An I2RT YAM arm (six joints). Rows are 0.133 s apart.
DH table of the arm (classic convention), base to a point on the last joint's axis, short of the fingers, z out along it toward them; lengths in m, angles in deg. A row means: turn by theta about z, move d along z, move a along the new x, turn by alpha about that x. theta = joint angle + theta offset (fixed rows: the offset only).
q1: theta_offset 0  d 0.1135  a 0.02  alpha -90
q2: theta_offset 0  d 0  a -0.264  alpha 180
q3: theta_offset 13.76  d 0  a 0.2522  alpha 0
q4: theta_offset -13.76  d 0  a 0.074  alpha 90
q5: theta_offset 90  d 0  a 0  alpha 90
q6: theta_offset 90  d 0.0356  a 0  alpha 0
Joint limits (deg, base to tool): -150..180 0..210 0..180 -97..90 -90..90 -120..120
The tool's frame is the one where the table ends.
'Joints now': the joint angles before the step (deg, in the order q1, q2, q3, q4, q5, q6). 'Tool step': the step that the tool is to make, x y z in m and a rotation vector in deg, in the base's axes. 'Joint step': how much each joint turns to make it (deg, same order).
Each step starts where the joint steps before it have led.
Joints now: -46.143, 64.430, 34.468, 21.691, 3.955, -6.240
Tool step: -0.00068, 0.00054, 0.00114, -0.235, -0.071, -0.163
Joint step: -0.002, -0.313, 0.004, -0.092, 0.176, -0.088
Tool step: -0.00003, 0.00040, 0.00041, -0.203, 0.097, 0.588
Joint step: -0.023, -0.118, -0.009, -0.011, -0.575, -0.294
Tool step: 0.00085, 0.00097, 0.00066, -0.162, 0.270, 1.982
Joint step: 0.024, -0.102, 0.124, -0.270, -1.896, -0.576
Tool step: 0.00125, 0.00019, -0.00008, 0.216, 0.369, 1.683
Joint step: 0.002, 0.177, 0.256, -0.485, -1.647, -0.355
